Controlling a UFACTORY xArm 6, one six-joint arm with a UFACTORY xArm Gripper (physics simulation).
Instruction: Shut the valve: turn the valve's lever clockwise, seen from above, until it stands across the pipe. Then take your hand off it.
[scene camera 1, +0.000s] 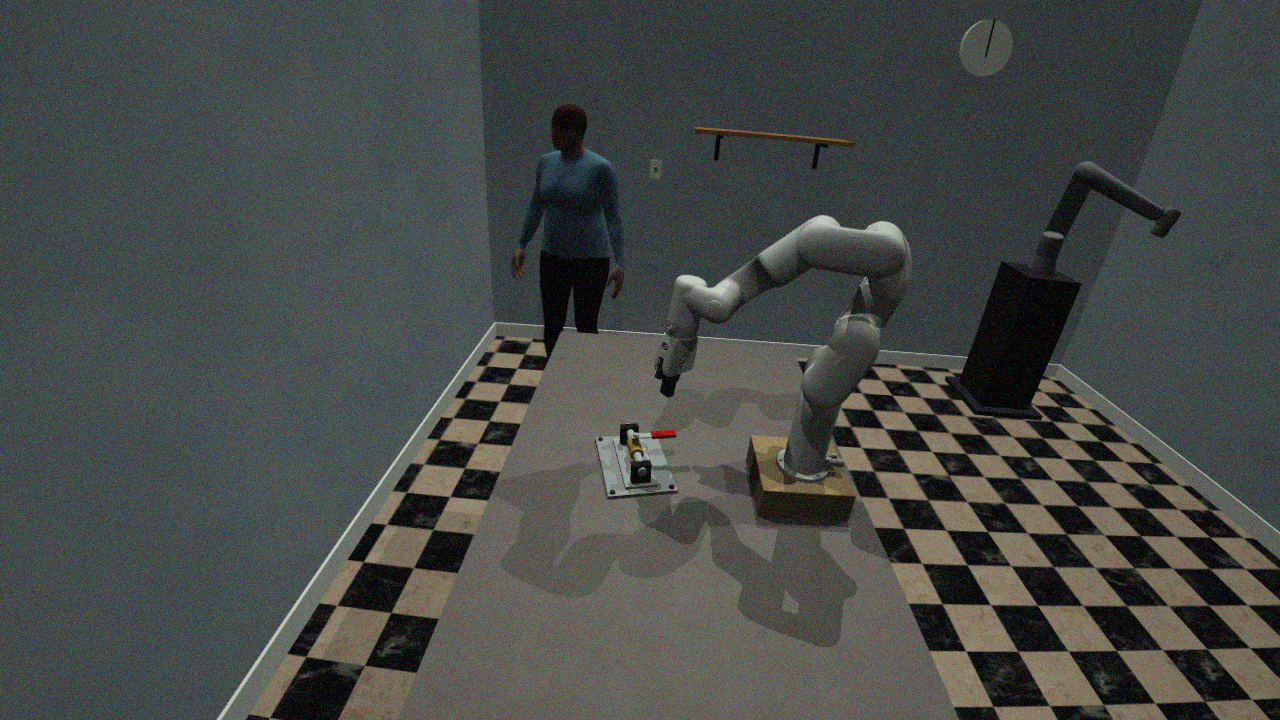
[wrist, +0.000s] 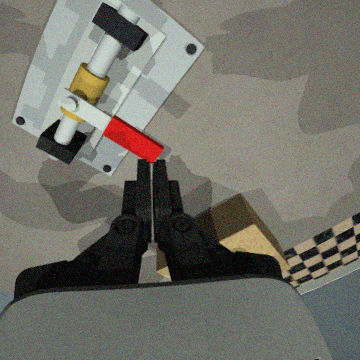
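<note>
The valve's lever (scene camera 1: 662, 434) (wrist: 133, 138) has a red grip and stands across the pipe (wrist: 104, 55), sticking out over one long side of the grey base plate (scene camera 1: 611, 470) (wrist: 167, 57). The pipe has a brass-coloured valve body (scene camera 1: 634, 447) (wrist: 90, 84) and runs between two black blocks. My gripper (scene camera 1: 667, 392) (wrist: 150, 177) is shut with nothing between its fingers. In the scene view it hangs well above the table, beyond the valve and apart from the lever. In the wrist view its tips appear just below the end of the red grip.
The table (scene camera 1: 680, 617) carries the valve plate and the wooden block (scene camera 1: 796, 501) (wrist: 252, 240) under my arm's base, to the right of the valve. A person (scene camera 1: 574, 205) stands behind the table's far left. Another arm on a black pedestal (scene camera 1: 1015, 340) stands on the floor at the right.
</note>
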